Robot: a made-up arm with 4 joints.
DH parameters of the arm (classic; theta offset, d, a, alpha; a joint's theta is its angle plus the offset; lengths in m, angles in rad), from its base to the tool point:
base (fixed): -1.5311 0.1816 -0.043 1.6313
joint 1: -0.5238 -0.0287 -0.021 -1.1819
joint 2: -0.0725 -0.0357 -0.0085 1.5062
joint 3: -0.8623 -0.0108 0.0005 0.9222
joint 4: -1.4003 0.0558 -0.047 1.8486
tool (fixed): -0.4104 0.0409 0 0
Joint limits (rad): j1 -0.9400..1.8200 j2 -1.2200..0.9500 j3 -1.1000..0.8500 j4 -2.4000..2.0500
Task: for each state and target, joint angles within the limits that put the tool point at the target. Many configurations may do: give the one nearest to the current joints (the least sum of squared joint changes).
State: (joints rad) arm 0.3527 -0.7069 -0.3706 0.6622
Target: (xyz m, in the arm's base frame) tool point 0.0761 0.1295 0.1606
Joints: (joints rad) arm 0.7865 -0.6283 0.0829 0.8623
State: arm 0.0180 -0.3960 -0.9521 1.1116
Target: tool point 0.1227 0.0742 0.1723
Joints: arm 0.8157 -1.0900 -0.1961 1.7531
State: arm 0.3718 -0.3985 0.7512 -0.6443
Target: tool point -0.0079 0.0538 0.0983
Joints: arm 1.2313 0.0974 0.8500 -0.2676
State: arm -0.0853 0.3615 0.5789 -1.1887
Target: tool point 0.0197 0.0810 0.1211
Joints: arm -0.4128 0.5665 0.4349 -1.6278
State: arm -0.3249 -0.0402 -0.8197 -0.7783
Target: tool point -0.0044 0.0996 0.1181
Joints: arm 0.1027 0.1587 -0.6548 -1.3782
